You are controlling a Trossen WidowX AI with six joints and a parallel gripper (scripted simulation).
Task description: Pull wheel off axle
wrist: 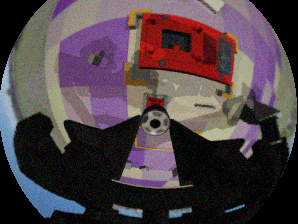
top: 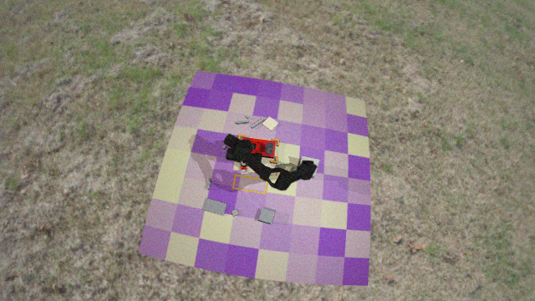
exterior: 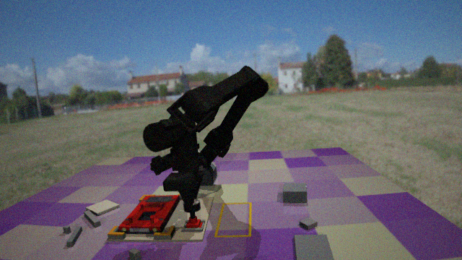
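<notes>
Right now the upright axle is 30 mm below my gripper tip. The rest, counted from my gripper tip: tile: 130 mm behind, 310 mm to the right, 60 mm below; dark wheel: right at my gripper tip.
</notes>
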